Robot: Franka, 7 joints.
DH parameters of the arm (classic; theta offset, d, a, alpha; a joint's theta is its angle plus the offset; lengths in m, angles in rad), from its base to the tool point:
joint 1: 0 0.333 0 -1.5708
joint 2: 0 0 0 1.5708
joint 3: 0 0.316 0.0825 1.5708
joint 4: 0 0 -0.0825 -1.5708
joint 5: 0 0.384 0 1.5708
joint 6: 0 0 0.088 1.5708
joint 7: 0 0.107 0 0
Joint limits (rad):
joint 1: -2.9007..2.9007
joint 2: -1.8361..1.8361
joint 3: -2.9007..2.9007
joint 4: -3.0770..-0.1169
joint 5: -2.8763..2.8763
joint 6: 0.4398..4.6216
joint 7: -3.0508..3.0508
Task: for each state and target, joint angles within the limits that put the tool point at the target. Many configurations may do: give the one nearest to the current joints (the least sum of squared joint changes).
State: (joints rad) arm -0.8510 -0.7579 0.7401 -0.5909 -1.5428 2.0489 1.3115
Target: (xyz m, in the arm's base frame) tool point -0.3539 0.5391 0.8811
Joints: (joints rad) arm -0.8043 -1.0944 0.7818 -0.4333 -1.5538 2.0533 1.3115
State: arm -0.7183 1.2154 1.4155 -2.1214 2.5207 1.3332 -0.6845
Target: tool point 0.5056 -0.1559 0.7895
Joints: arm -1.2646 1.1726 2.0242 -1.6808 2.4682 1.1748 -0.6845
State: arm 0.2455 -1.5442 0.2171 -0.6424 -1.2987 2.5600 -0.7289
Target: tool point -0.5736 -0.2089 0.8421
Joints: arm 0.4162 -1.6167 0.0716 -1.1951 -1.3024 2.4713 -0.7289
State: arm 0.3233 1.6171 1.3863 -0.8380 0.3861 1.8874 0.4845
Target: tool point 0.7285 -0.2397 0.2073
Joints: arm -0.7493 1.6711 1.2764 -0.4912 0.3479 1.4381 0.4845
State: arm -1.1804 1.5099 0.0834 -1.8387 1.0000 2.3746 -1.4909
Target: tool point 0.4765 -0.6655 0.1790
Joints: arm -1.0381 1.2092 0.1839 -0.9037 0.9755 2.5215 -1.4909
